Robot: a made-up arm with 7 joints. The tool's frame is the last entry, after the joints. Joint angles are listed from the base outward.
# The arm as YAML. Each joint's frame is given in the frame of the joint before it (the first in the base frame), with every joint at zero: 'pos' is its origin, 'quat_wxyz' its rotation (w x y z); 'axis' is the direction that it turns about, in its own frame. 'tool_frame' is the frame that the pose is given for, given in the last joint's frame.
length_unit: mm
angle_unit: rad
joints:
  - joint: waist
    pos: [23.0, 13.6, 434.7]
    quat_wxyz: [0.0, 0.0, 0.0, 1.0]
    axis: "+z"
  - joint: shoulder
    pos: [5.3, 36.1, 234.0]
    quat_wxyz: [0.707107, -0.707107, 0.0, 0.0]
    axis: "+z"
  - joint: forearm
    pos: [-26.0, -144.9, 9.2]
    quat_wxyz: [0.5, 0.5, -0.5, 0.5]
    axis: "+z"
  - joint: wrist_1
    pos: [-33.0, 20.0, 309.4]
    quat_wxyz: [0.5, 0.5, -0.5, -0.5]
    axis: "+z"
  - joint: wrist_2
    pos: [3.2, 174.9, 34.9]
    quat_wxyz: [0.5, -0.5, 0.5, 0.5]
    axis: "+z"
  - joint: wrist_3
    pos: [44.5, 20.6, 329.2]
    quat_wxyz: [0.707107, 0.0, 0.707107, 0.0]
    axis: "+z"
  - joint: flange
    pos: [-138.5, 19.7, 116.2]
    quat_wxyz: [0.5, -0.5, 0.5, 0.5]
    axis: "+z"
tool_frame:
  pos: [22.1, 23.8, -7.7]
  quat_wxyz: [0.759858, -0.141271, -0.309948, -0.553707]
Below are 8 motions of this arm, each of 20 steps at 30 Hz.
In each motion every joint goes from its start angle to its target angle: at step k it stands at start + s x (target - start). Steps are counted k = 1, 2, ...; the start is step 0. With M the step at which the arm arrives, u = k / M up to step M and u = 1 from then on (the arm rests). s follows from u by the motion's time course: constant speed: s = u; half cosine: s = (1 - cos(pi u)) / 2; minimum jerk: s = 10 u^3 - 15 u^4 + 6 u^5.
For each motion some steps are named. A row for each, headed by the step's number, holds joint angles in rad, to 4 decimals.
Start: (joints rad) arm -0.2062 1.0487 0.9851 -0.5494 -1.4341 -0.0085 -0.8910
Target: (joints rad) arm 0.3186 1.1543 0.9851 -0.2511 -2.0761 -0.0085 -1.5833
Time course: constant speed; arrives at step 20
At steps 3, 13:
3: -0.1275 1.0645 0.9851 -0.5047 -1.5304 -0.0085 -0.9948
13: 0.1349 1.1173 0.9851 -0.3555 -1.8514 -0.0085 -1.3410

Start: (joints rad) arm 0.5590 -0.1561 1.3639 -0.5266 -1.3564 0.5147 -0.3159
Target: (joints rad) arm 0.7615 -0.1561 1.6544 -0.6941 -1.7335 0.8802 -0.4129
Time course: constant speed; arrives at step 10
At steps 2, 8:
2: 0.5995 -0.1561 1.4220 -0.5601 -1.4318 0.5878 -0.3353
8: 0.7210 -0.1561 1.5963 -0.6606 -1.6581 0.8071 -0.3935

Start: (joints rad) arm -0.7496 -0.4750 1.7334 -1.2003 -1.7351 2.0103 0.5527
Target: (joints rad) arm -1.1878 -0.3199 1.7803 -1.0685 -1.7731 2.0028 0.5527
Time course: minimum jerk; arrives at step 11
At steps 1, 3, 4, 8, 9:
1: -0.7525 -0.4740 1.7337 -1.1994 -1.7353 2.0103 0.5527
3: -0.8061 -0.4550 1.7394 -1.1833 -1.7400 2.0093 0.5527
4: -0.8621 -0.4352 1.7454 -1.1665 -1.7449 2.0084 0.5527
8: -1.1313 -0.3399 1.7743 -1.0855 -1.7682 2.0038 0.5527
9: -1.1681 -0.3269 1.7782 -1.0744 -1.7714 2.0031 0.5527

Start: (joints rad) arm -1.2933 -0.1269 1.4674 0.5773 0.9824 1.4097 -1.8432
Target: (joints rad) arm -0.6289 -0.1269 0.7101 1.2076 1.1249 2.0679 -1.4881
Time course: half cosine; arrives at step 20
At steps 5, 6, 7, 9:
5: -1.1960 -0.1269 1.3565 0.6696 1.0033 1.5061 -1.7912
6: -1.1564 -0.1269 1.3113 0.7072 1.0118 1.5454 -1.7700
7: -1.1119 -0.1269 1.2607 0.7494 1.0213 1.5894 -1.7463
9: -1.0131 -0.1269 1.1480 0.8431 1.0425 1.6873 -1.6934

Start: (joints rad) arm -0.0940 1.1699 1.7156 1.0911 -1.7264 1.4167 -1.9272
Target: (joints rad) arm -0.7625 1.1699 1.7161 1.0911 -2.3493 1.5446 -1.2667
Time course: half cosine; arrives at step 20
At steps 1, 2, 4, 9, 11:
1: -0.0981 1.1699 1.7156 1.0911 -1.7302 1.4175 -1.9231
2: -0.1104 1.1699 1.7156 1.0911 -1.7416 1.4198 -1.9110
4: -0.1578 1.1699 1.7156 1.0911 -1.7859 1.4289 -1.8641
9: -0.3760 1.1699 1.7158 1.0911 -1.9891 1.4706 -1.6486
11: -0.4805 1.1699 1.7159 1.0911 -2.0866 1.4907 -1.5453

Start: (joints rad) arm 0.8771 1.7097 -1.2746 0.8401 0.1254 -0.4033 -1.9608
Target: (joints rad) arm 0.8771 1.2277 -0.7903 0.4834 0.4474 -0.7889 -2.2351
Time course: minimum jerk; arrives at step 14
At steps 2, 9, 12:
2: 0.8771 1.6985 -1.2633 0.8318 0.1329 -0.4123 -1.9672
9: 0.8771 1.3464 -0.9096 0.5713 0.3681 -0.6939 -2.1675
12: 0.8771 1.2389 -0.8016 0.4917 0.4399 -0.7799 -2.2287

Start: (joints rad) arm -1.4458 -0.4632 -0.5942 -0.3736 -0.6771 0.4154 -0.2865
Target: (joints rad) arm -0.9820 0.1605 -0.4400 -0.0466 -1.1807 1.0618 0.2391
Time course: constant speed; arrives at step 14
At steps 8, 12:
8: -1.1808 -0.1068 -0.5061 -0.1867 -0.9649 0.7848 0.0138
12: -1.0483 0.0714 -0.4620 -0.0933 -1.1088 0.9695 0.1640

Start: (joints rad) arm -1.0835 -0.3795 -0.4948 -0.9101 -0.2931 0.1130 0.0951
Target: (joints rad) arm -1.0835 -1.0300 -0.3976 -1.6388 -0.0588 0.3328 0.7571
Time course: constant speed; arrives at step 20
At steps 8, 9, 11, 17, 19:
8: -1.0835 -0.6397 -0.4559 -1.2016 -0.1994 0.2009 0.3599
9: -1.0835 -0.6722 -0.4511 -1.2380 -0.1877 0.2119 0.3930
11: -1.0835 -0.7373 -0.4413 -1.3109 -0.1642 0.2339 0.4592
17: -1.0835 -0.9324 -0.4122 -1.5295 -0.0939 0.2998 0.6578
19: -1.0835 -0.9975 -0.4025 -1.6024 -0.0705 0.3218 0.7240

